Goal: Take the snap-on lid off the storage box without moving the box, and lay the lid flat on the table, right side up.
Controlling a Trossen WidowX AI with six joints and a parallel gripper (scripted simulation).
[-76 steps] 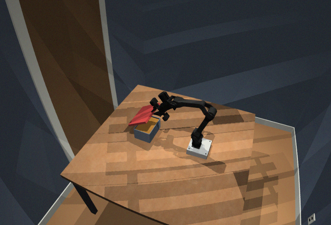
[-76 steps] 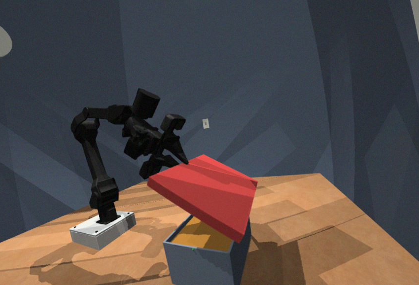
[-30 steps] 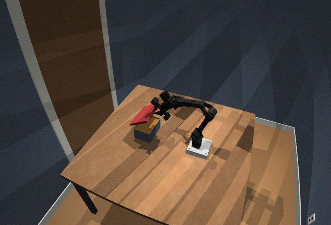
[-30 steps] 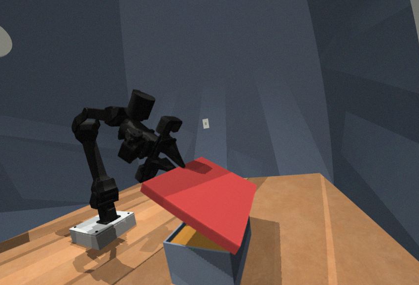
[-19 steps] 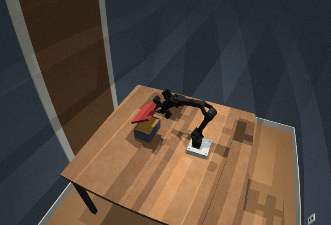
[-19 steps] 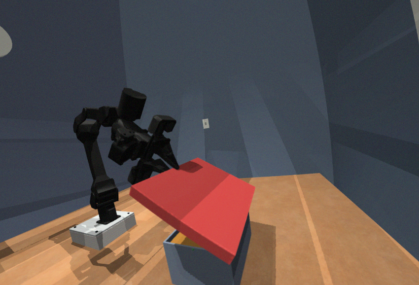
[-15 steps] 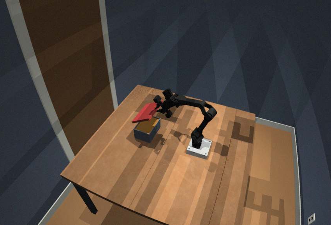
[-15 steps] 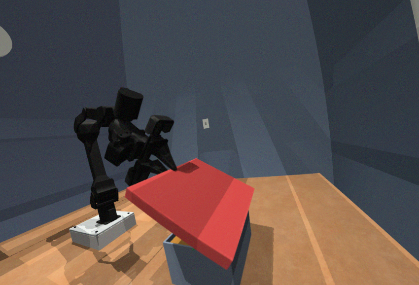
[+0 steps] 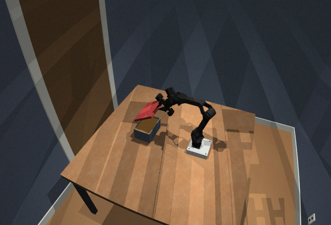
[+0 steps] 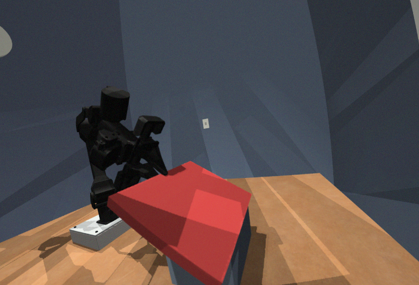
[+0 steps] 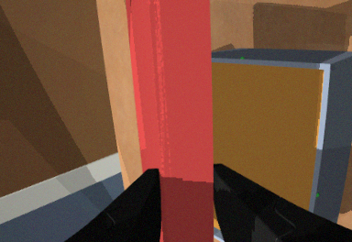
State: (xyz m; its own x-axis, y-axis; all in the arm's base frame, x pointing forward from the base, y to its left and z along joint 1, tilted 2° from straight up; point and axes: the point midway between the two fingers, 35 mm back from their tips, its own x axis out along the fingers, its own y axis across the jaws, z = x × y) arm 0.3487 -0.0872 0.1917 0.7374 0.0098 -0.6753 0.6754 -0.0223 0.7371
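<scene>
My gripper tip is now 7 cm short of the red lid and 4 cm above it. The rest, counted from my gripper tip: grey-blue storage box 6 cm ahead, 7 cm to the left, 18 cm below.
</scene>
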